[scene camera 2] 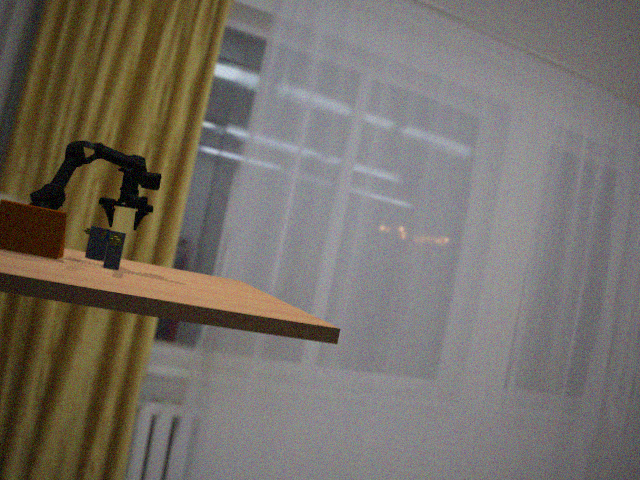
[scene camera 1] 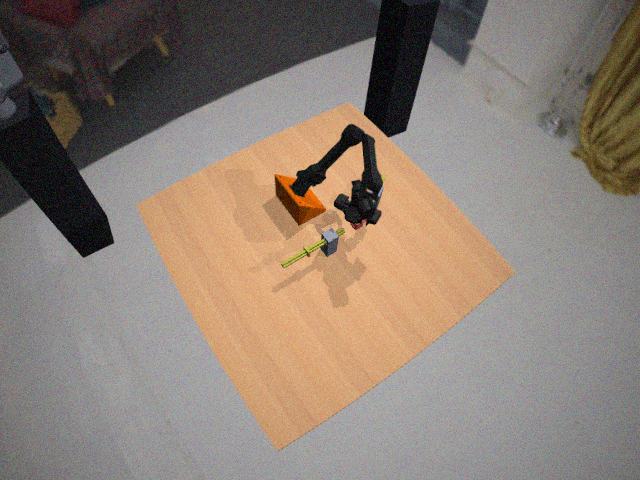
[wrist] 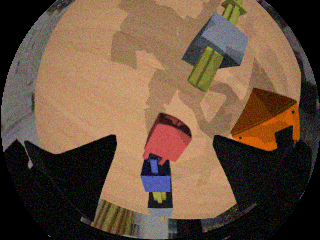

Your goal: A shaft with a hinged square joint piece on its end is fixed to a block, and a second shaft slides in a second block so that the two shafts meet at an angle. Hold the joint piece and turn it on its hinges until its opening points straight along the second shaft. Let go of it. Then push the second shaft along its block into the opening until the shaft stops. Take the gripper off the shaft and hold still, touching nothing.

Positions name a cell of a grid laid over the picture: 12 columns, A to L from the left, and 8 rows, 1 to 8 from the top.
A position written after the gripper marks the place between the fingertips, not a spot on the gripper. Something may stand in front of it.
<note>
The gripper (scene camera 2: C4) is open, holding nothing. Further things: a red square joint piece (wrist: G5).
The gripper is seen too in the wrist view (wrist: G5).
</note>
